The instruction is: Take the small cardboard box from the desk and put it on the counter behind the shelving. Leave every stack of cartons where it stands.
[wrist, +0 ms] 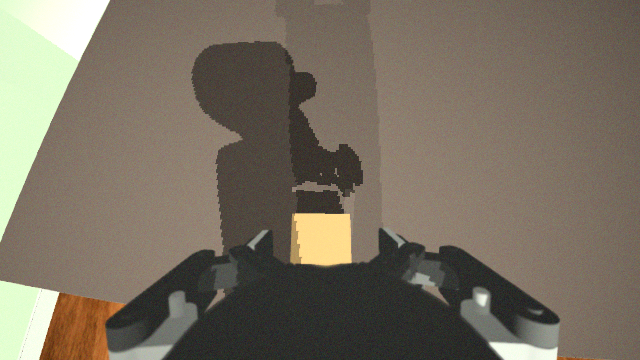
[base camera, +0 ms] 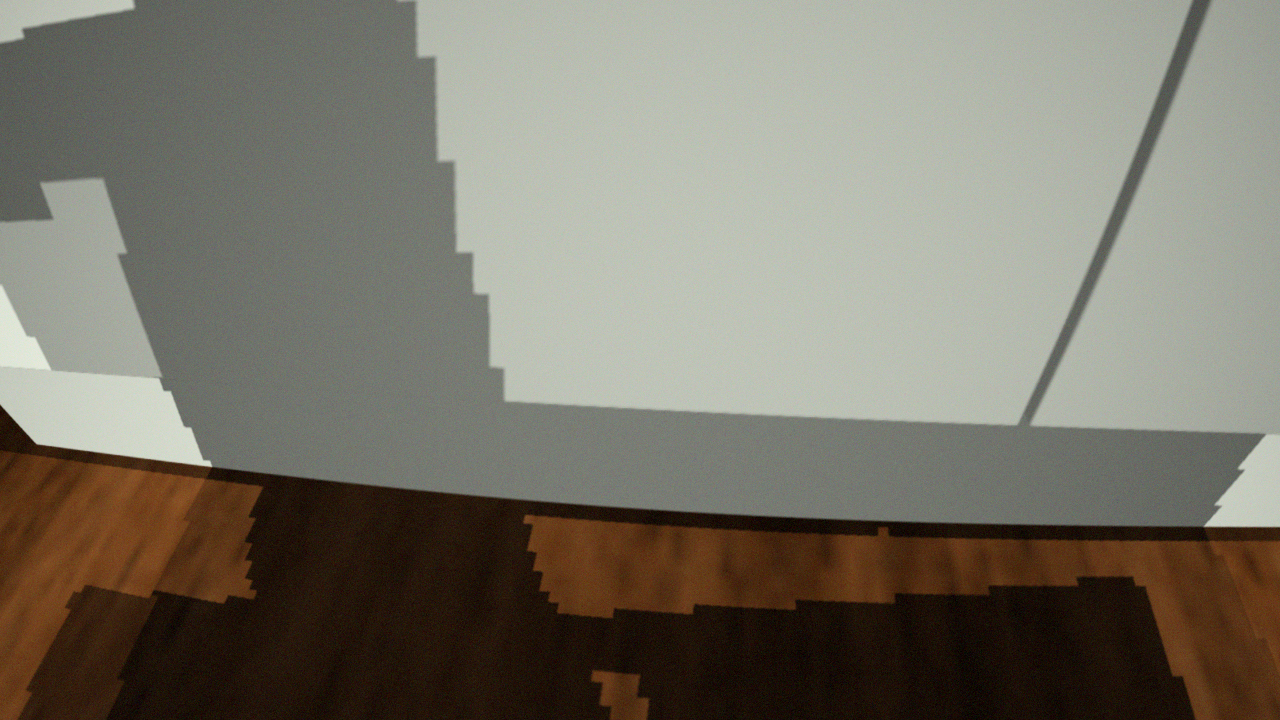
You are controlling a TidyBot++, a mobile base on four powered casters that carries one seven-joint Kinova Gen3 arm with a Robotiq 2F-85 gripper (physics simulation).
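Places are measured from the arm's base along level axes (x down, y back, z left), in centimetres.
Pixels of known places: gripper, between the fingertips: [wrist: 325, 241].
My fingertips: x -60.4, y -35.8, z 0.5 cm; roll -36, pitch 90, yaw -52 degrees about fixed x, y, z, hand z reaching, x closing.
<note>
Behind a point stands the place of what it marks.
The small cardboard box [wrist: 322, 239] @[z 0.8, x -56.3, y -35.7 cm], yellowish tan, rests on a grey-brown surface [wrist: 500, 150] @[z -24.1, x -51.3, y -46.8 cm] that looks like the counter top in the wrist view. Its lower part is hidden behind the gripper's dark body. My gripper [wrist: 325, 241] @[z 0.5, x -60.4, y -35.8 cm] is open, with one fingertip to the left of the box and the other to the right, and gaps show between the box and both fingertips. The gripper is above the surface. The desk, the shelving and the stacks of cartons do not show in either view.
A pale grey cabinet-like front [base camera: 760, 223] @[z -2.5, x 16.5, y -26.6 cm] with a dark vertical seam stands close ahead of the base, over the wooden floor [base camera: 698, 564] @[z -1.1, x 39.7, y -29.3 cm] [wrist: 80, 325] @[z 141.6, x 39.7, y 18.2 cm]. A pale green wall [wrist: 30, 125] @[z 151.5, x 3.0, y -87.7 cm] lies past the surface's left edge. Arm shadows fall on the surface.
</note>
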